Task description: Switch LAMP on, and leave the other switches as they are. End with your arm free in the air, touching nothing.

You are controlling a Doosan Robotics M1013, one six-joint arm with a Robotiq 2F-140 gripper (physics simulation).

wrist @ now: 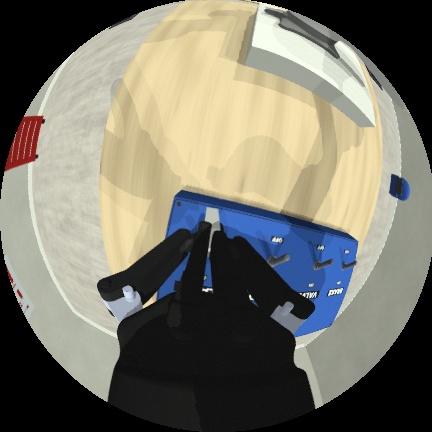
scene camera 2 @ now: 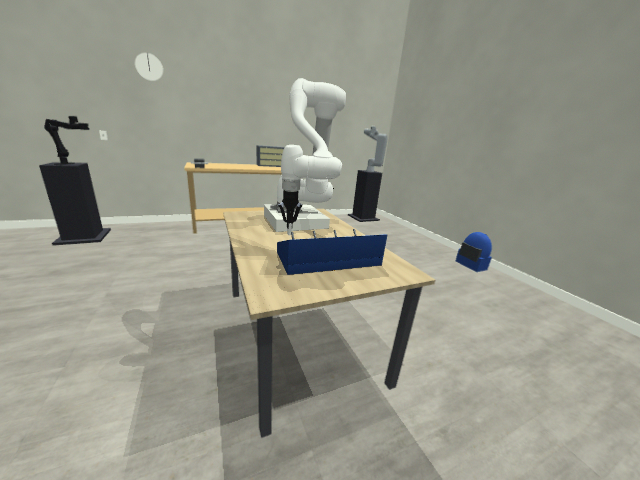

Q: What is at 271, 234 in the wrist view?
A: A blue switch box.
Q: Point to a blue switch box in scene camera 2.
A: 298, 256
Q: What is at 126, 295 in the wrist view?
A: The gripper.
